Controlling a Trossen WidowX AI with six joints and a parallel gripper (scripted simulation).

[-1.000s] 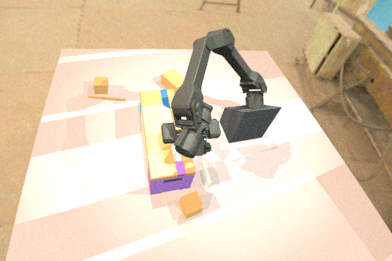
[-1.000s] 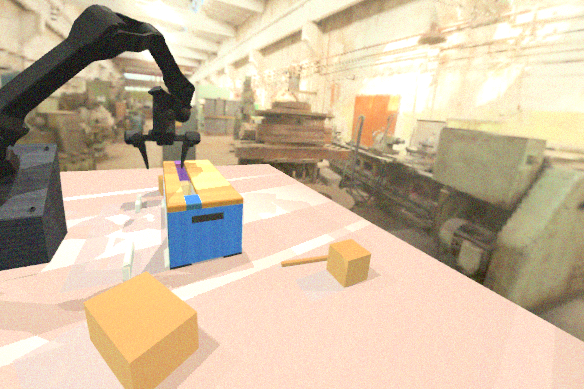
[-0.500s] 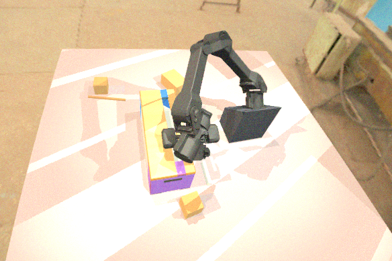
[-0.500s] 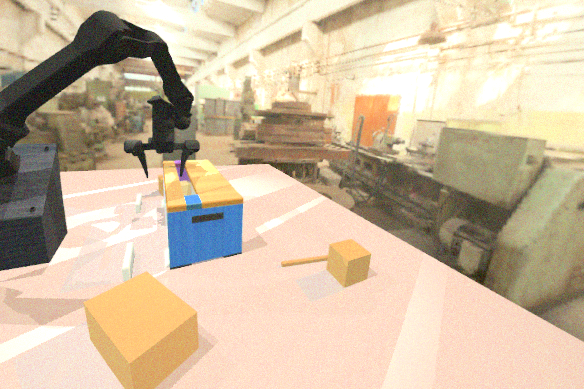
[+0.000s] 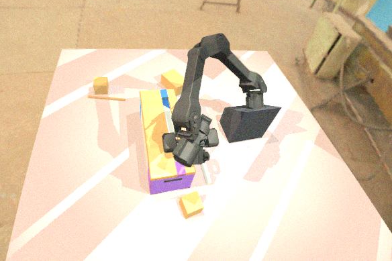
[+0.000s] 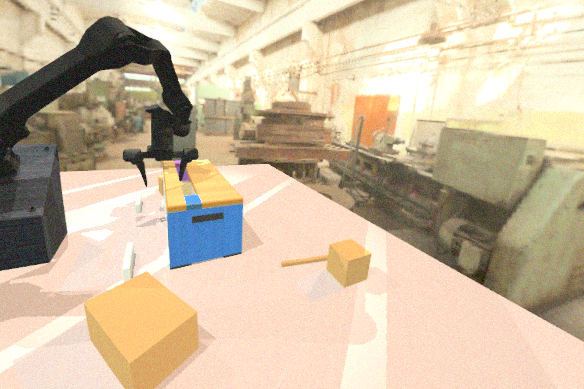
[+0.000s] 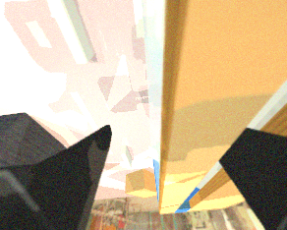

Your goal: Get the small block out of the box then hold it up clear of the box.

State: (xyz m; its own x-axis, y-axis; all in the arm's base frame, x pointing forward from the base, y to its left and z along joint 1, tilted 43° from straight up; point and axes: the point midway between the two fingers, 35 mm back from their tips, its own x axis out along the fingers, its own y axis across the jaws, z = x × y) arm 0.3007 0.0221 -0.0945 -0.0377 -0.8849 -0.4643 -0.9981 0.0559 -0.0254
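Right now my gripper tip is 5 cm short of the small block and 4 cm to the left of it. From my gripper tip the other things lie so: long box: 7 cm to the right, 3 cm ahead, 2 cm below; then thin orange stick: 36 cm to the right, 27 cm ahead, 8 cm below.
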